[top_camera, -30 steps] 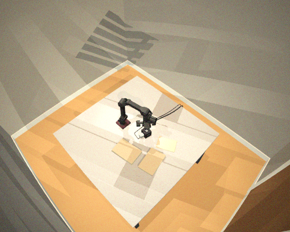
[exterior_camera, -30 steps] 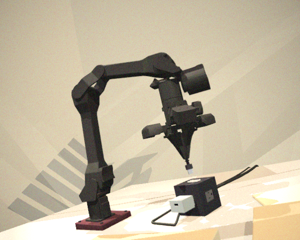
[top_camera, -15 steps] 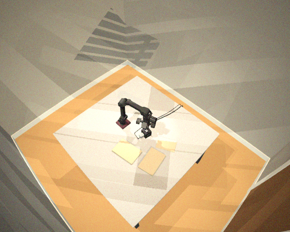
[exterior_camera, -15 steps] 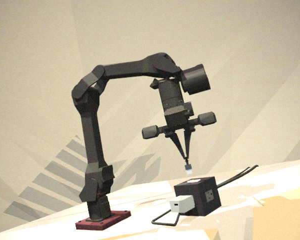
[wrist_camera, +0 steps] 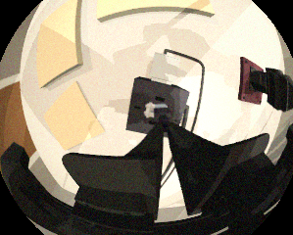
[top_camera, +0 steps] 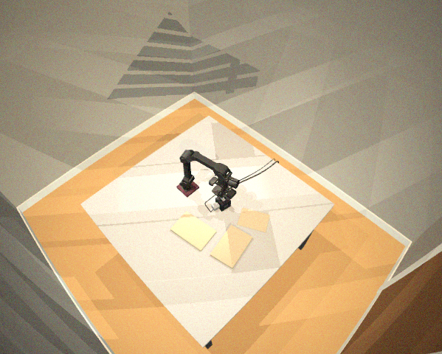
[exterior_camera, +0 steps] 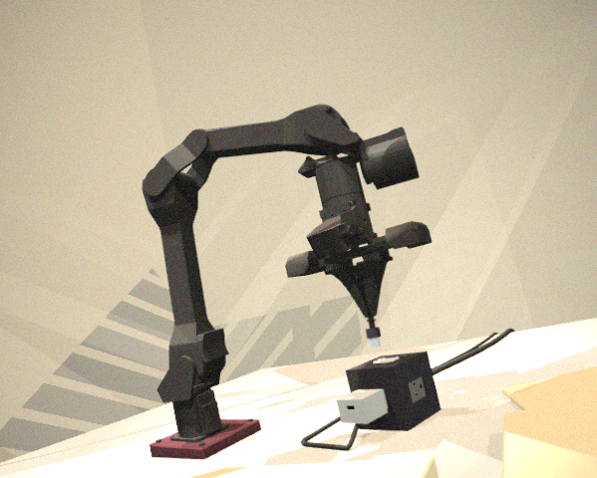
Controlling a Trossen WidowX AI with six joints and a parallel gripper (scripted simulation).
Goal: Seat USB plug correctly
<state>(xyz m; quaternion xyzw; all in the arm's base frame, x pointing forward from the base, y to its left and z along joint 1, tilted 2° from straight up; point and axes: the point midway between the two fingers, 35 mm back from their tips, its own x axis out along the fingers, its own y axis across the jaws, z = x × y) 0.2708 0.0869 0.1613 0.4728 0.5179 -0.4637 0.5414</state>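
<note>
Now: gripper tip 20 mm above the black USB plug. From my gripper tip the other things lie so: pale socket plate (70 mm below, 10 mm to the left); then pale sheet (230 mm ahead, 130 mm below, 70 mm to the left).
</note>
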